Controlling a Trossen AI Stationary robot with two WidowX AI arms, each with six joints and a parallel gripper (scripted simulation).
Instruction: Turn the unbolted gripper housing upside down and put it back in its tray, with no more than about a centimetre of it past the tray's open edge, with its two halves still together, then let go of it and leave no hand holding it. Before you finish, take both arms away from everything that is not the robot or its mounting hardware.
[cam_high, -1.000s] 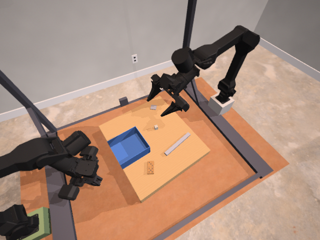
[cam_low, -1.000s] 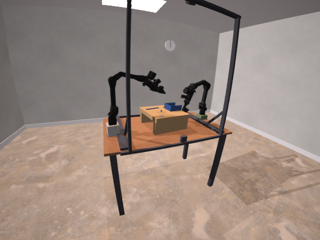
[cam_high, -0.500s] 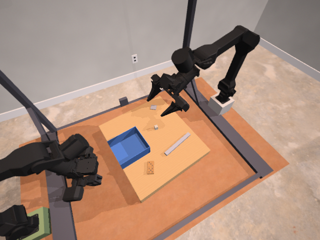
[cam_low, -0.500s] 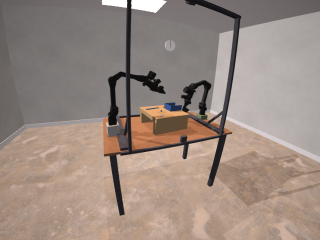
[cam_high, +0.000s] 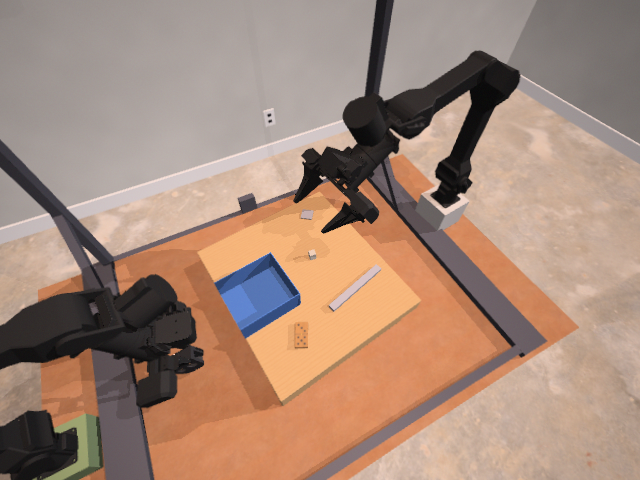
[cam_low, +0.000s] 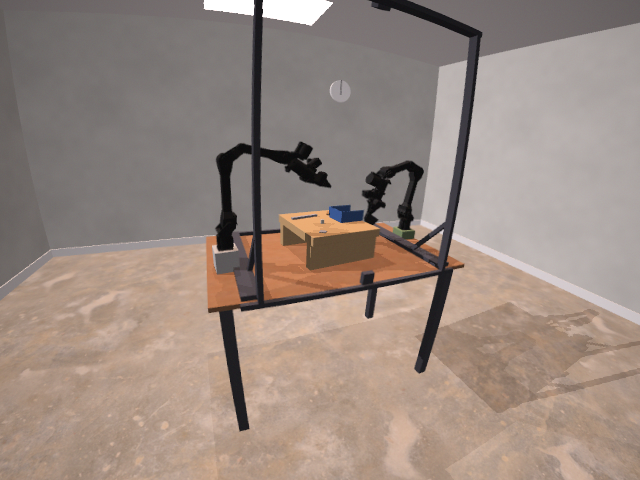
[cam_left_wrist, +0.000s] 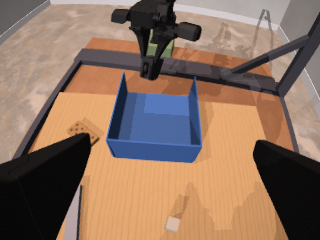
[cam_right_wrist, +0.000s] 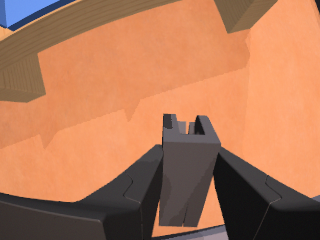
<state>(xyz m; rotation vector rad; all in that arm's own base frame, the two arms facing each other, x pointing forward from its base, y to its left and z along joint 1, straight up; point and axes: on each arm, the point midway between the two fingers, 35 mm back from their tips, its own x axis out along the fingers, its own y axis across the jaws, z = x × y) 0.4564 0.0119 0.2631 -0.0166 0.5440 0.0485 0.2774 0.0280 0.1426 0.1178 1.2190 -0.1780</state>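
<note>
The gripper housing is 6 cm below my right hand and 1 cm behind it. Round my right hand: wooden platform: 30 cm to the left, 10 cm below, 1 cm behind; then blue tray: 21 cm to the left, 2 cm below, 1 cm behind; then small cube: 34 cm to the left, 4 cm behind, 3 cm below.
</note>
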